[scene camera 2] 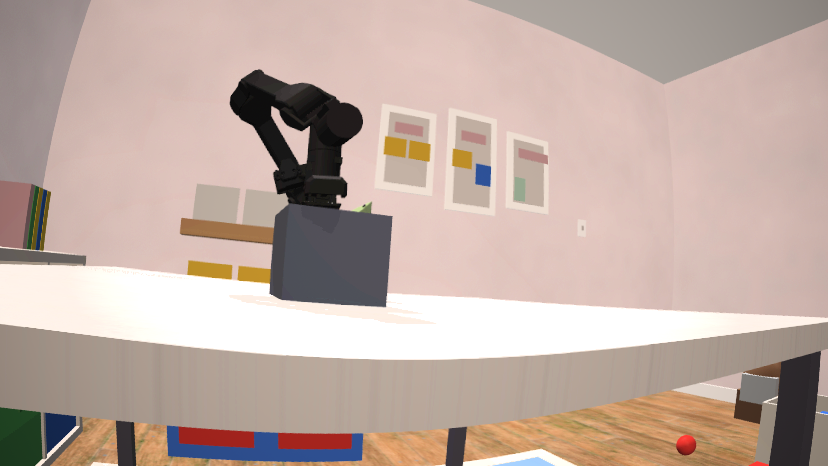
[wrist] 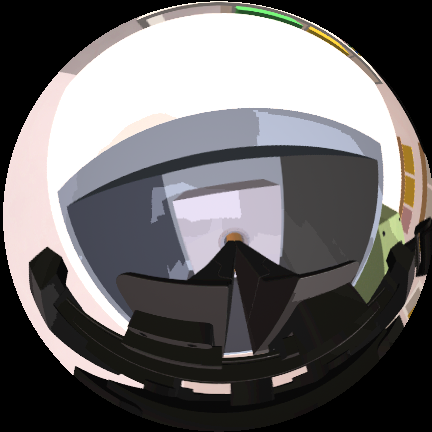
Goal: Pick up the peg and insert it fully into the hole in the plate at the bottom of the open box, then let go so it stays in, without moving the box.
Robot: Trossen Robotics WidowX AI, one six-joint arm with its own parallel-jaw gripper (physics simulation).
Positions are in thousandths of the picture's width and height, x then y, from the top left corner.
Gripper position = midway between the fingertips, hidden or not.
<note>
In view: the gripper (wrist: 541,568), a grey box (scene camera 2: 388,548) and a pale plate (wrist: 476,499).
The grey box is seen too in the wrist view (wrist: 272,485). Scene camera 2 misses the pale plate, which is hidden by the grey box.
</note>
